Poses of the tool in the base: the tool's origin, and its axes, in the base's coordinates. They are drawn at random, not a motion.
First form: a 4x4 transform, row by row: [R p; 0 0 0 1], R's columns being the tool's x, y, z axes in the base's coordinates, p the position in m. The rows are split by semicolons.
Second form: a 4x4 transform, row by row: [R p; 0 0 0 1], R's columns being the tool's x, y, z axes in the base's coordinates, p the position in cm. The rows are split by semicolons. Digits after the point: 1 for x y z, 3 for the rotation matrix.
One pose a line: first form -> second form
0.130, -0.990, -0.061, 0.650; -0.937, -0.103, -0.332, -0.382; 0.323, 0.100, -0.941, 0.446; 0, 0, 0, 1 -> 0.130, -0.990, -0.061, 65.0; -0.937, -0.103, -0.332, -38.2; 0.323, 0.100, -0.941, 44.6; 0, 0, 0, 1
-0.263, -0.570, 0.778, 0.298; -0.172, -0.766, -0.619, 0.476; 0.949, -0.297, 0.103, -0.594; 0, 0, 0, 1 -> -0.263, -0.570, 0.778, 29.8; -0.172, -0.766, -0.619, 47.6; 0.949, -0.297, 0.103, -59.4; 0, 0, 0, 1
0.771, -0.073, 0.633, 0.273; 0.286, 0.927, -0.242, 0.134; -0.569, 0.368, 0.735, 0.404; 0, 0, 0, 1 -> 0.771, -0.073, 0.633, 27.3; 0.286, 0.927, -0.242, 13.4; -0.569, 0.368, 0.735, 40.4; 0, 0, 0, 1
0.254, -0.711, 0.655, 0.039; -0.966, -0.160, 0.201, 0.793; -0.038, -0.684, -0.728, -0.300; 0, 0, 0, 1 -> 0.254, -0.711, 0.655, 3.9; -0.966, -0.160, 0.201, 79.3; -0.038, -0.684, -0.728, -30.0; 0, 0, 0, 1
